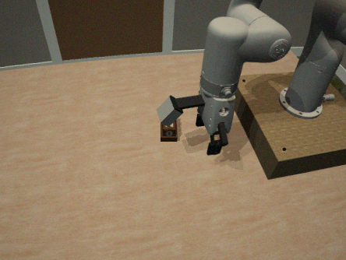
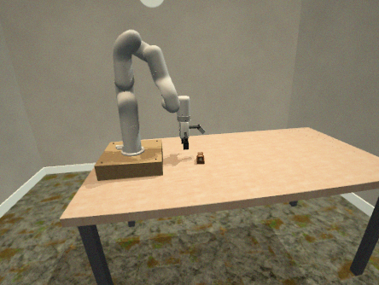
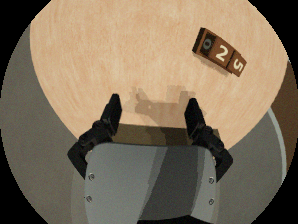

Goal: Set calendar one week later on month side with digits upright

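Now: hand 8 cm short of the cube, 7 cm to the left of it and 4 cm above it. From my hand the other things lie so: brown tray: 9 cm to the right, 8 cm ahead, 6 cm below.
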